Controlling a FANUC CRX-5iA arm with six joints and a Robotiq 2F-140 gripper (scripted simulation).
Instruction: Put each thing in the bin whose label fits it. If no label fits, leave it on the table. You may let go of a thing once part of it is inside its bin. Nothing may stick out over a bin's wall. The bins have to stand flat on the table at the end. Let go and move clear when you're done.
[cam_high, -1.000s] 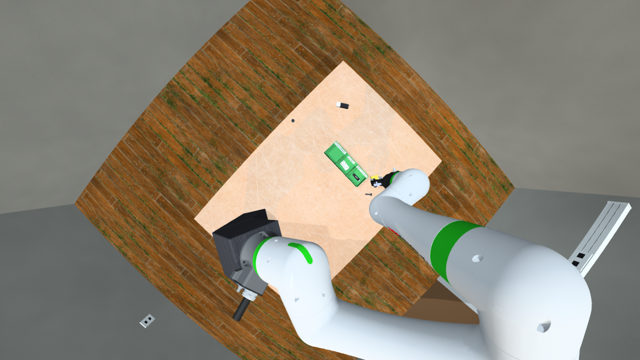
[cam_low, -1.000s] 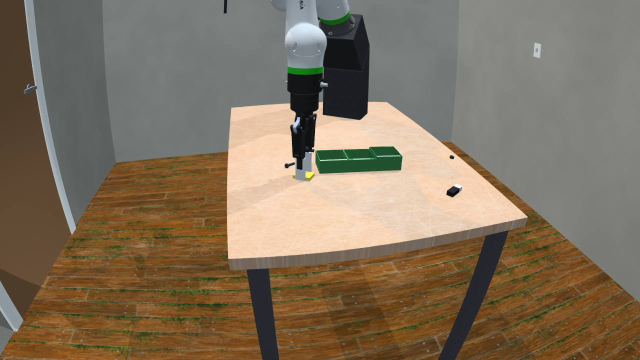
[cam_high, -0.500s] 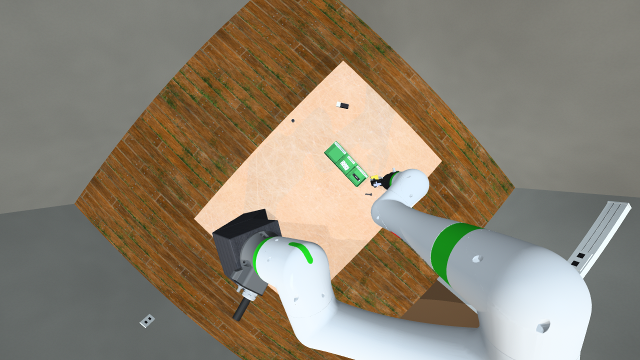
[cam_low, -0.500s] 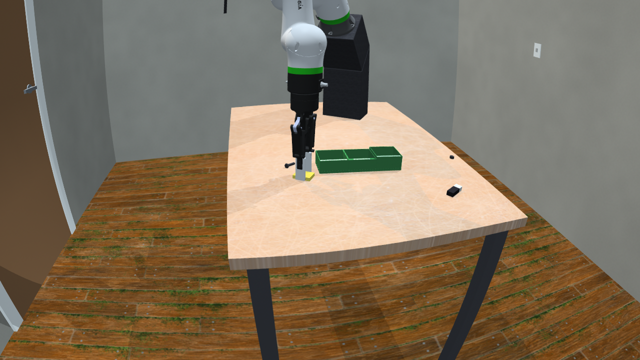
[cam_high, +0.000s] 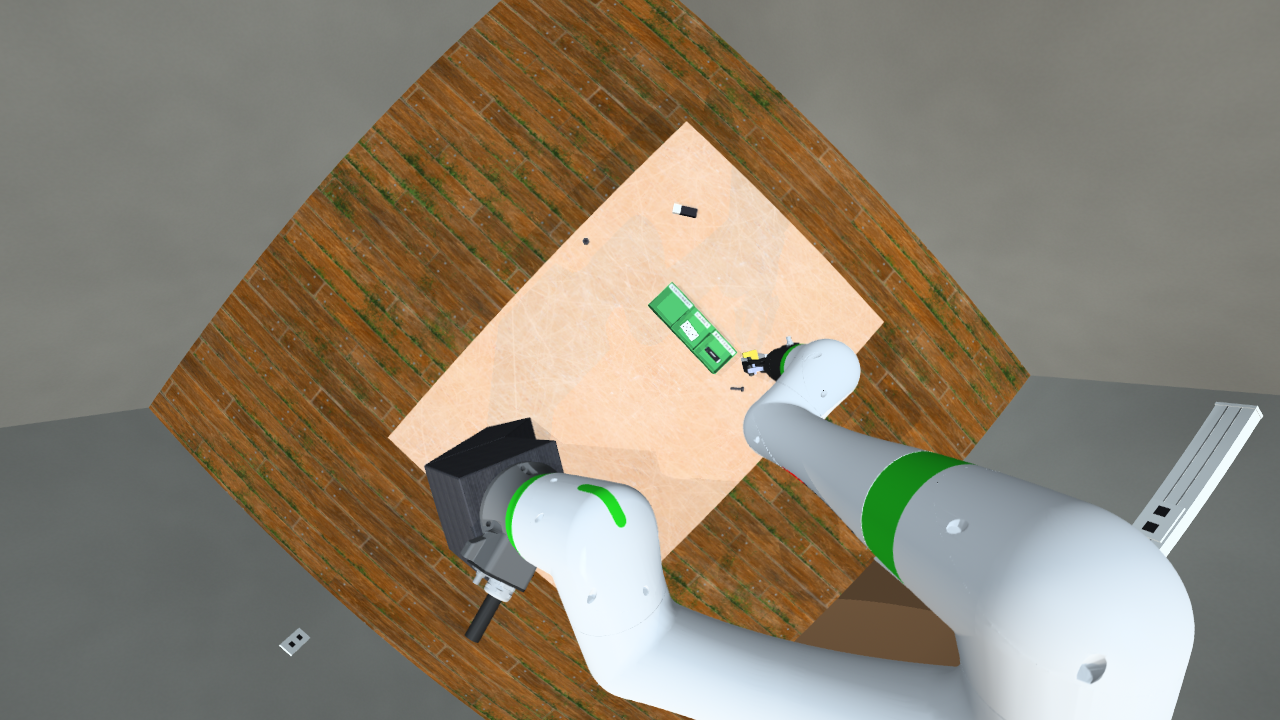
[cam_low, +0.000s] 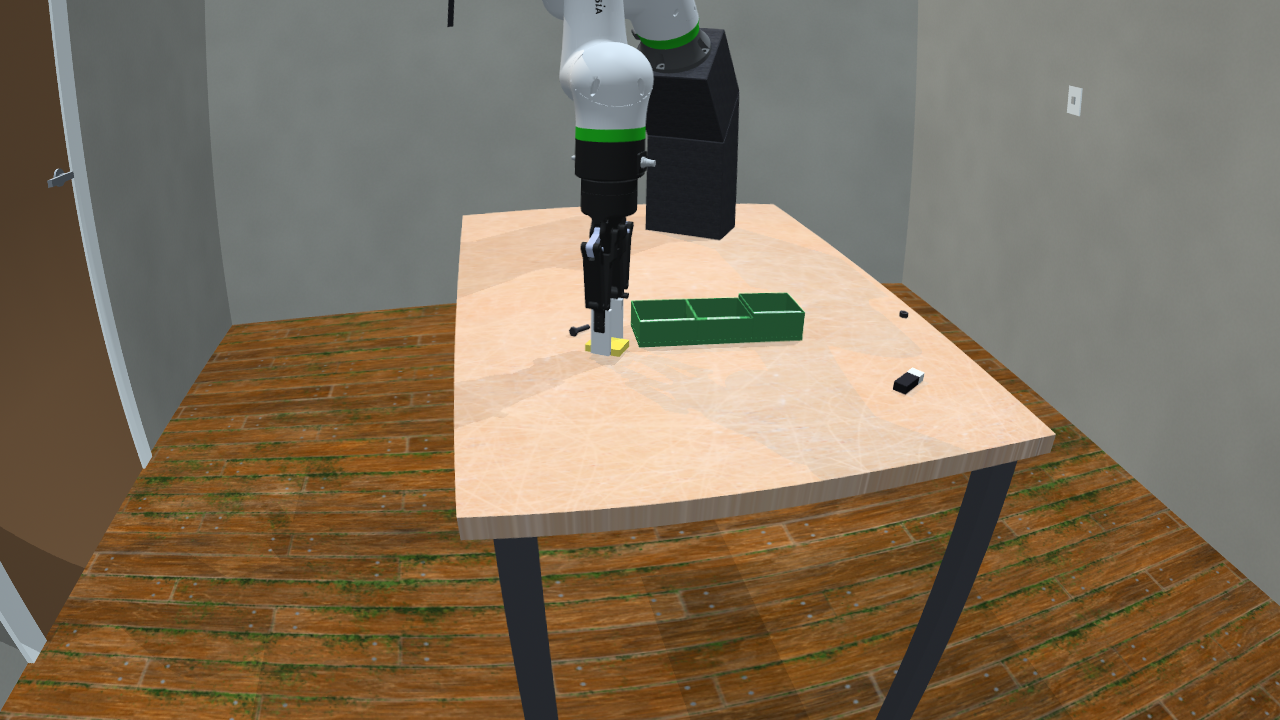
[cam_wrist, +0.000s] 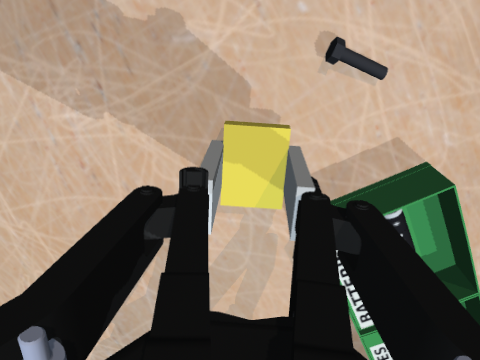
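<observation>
My hand is 37 cm to the right of the black-and-white eraser, 25 cm short of it and 4 cm above it. Round my hand: black bolt (8 cm behind, 4 cm below, 1 cm to the right); yellow pad (3 cm below); black battery (10 cm to the left, 4 cm behind, 3 cm below).
</observation>
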